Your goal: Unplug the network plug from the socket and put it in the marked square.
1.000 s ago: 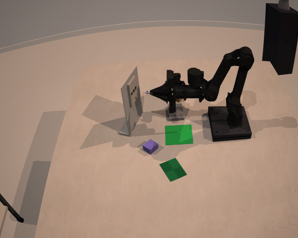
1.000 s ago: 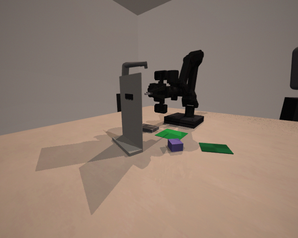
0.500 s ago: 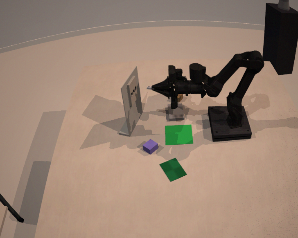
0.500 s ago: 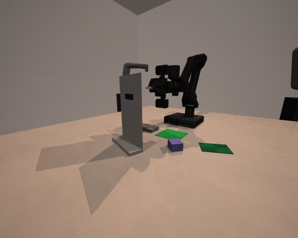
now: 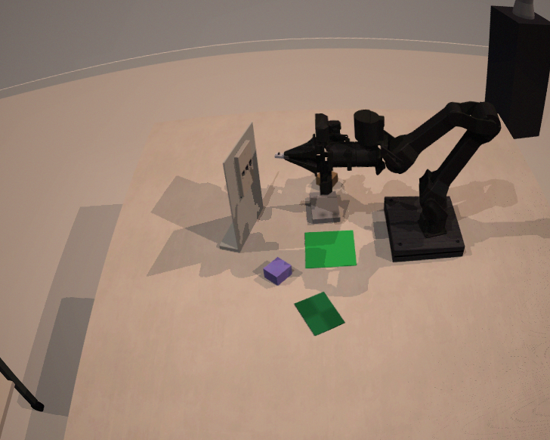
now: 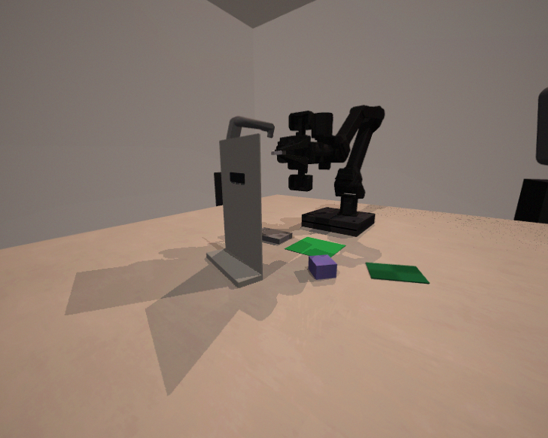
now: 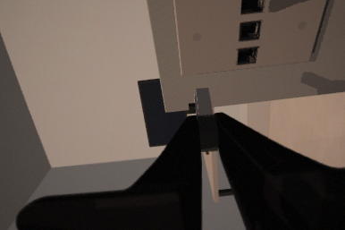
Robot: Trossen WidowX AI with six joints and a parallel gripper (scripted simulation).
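My gripper tip is 24 cm above the bright green square, 8 cm past it and 7 cm to the right of it. The rest, counted from my gripper tip: grey upright panel 12 cm below, 10 cm ahead, 5 cm to the right; then grey network plug 1 cm ahead; then purple cube 23 cm below, 12 cm to the left, 6 cm ahead.
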